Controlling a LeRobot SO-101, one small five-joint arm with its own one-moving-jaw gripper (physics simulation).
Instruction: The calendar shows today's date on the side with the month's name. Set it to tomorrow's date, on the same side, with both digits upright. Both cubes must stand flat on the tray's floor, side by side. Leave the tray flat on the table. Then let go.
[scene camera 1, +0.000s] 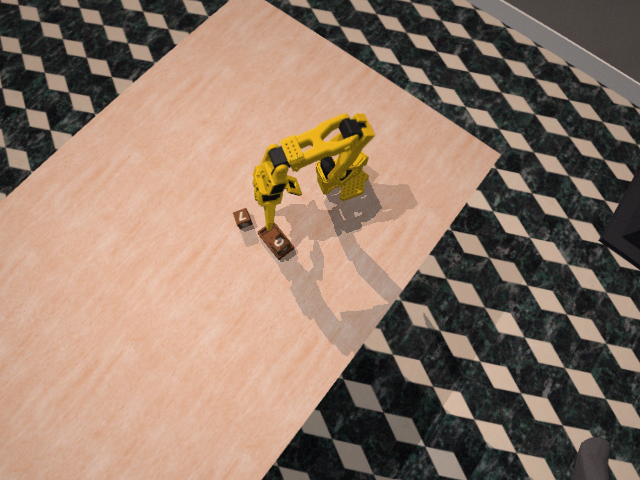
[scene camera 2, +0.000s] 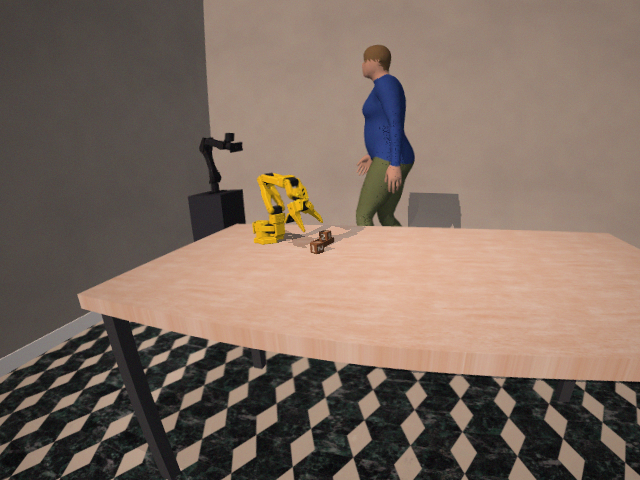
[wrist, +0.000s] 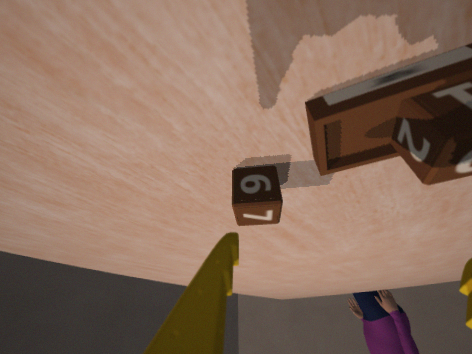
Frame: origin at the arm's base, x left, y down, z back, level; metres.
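Seen in the pictures: hand, its tool point: (scene camera 1: 257, 200) (scene camera 2: 304, 230) (wrist: 238, 244); arm's base, origin of its link: (scene camera 1: 338, 186) (scene camera 2: 274, 240).
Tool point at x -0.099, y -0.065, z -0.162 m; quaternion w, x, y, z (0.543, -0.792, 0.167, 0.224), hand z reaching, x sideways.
Note:
Pixels of each thing's middle, then the offset from my tool point to it. Level surfaces: height alone.
- brown cube, middle of its body: (wrist: 256, 196) (scene camera 1: 242, 218) (scene camera 2: 317, 247) dx -0.014, dy +0.049, dz -0.043 m
- second cube, middle of its body: (wrist: 452, 130) (scene camera 1: 279, 244) (scene camera 2: 325, 235) dx +0.091, dy +0.039, dz -0.038 m
- table, height of its surface: dy +0.065 m
A brown cube (scene camera 1: 241, 218) (scene camera 2: 316, 247) (wrist: 257, 195) stands on the table beside the tray, with 7 on top and 6 on a side in the wrist view. The brown tray (scene camera 1: 266, 236) (wrist: 315, 140) lies on the table; a pale strip (wrist: 345, 93) runs along one long side, its lettering unreadable. A second cube (scene camera 1: 281, 241) (scene camera 2: 325, 235) (wrist: 425, 142) is in one end of the tray, 0 uppermost and 2 on a side; it looks skewed, turned or tilted. My gripper (scene camera 1: 283, 209) (scene camera 2: 312, 225) (wrist: 351, 250) is open and empty, above the table near the tray's empty end.
The yellow arm's base (scene camera 1: 341, 178) (scene camera 2: 268, 232) stands on the table (scene camera 1: 155, 310) (scene camera 2: 413, 294). Behind the table are a person (scene camera 2: 385, 118), a grey chair (scene camera 2: 434, 209) and a black arm (scene camera 2: 209, 160) on a dark pedestal (scene camera 2: 224, 211).

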